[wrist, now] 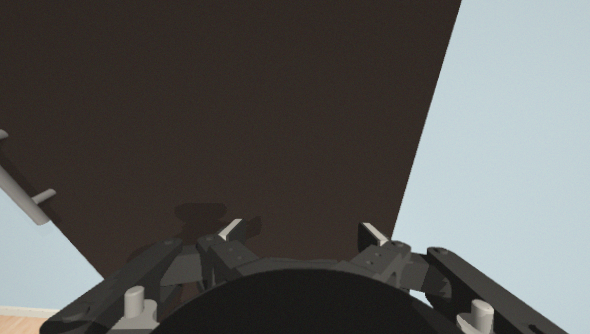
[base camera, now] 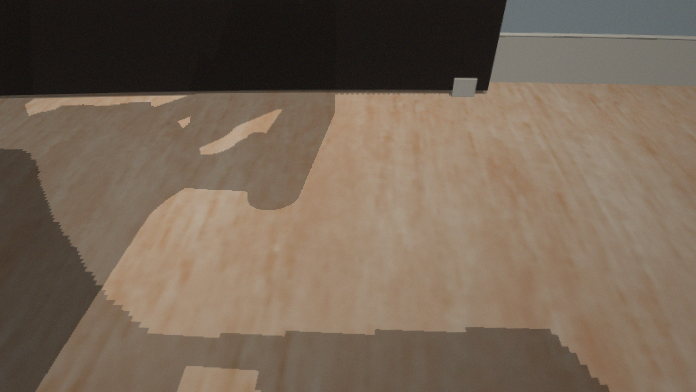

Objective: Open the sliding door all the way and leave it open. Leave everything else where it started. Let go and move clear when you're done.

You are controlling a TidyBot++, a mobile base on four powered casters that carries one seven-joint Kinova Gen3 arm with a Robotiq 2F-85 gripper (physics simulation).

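Frame: origin at the arm's base, x down, y left, z ahead, level; metres.
Seen in the pictures: gripper, fingertip midpoint: (wrist: 301, 233).
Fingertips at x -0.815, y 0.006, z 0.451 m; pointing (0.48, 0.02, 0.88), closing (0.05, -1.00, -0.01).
Offsets run from my fingertips to a thing's middle. "pt": to the spot under its first point. Level surfaces: height alone.
The sliding door (base camera: 240, 45) (wrist: 280, 110) is a dark brown, nearly black panel standing in front of a light blue wall. In the base camera view its lower edge runs just above the floor and its right edge shows. In the wrist view it fills the middle. A grey bar handle @(pt dy +0.718, dx +0.165, dz +0.294 m) (wrist: 21, 192) on short posts sits near the door's left edge, at the far left of the wrist view. My gripper (wrist: 301, 233) is open and empty, in front of the door's face near its right edge, well to the right of the handle. Whether the fingertips touch the door is unclear.
A small light grey block @(pt dy -0.201, dx +1.193, dz +0.280 m) (base camera: 464, 87) stands on the floor at the door's lower right corner. The blue wall (base camera: 600, 17) (wrist: 510, 125) with a pale baseboard (base camera: 595, 60) is right of the door. Shadows lie across the wooden floor @(dx +1.211 m) (base camera: 425, 225).
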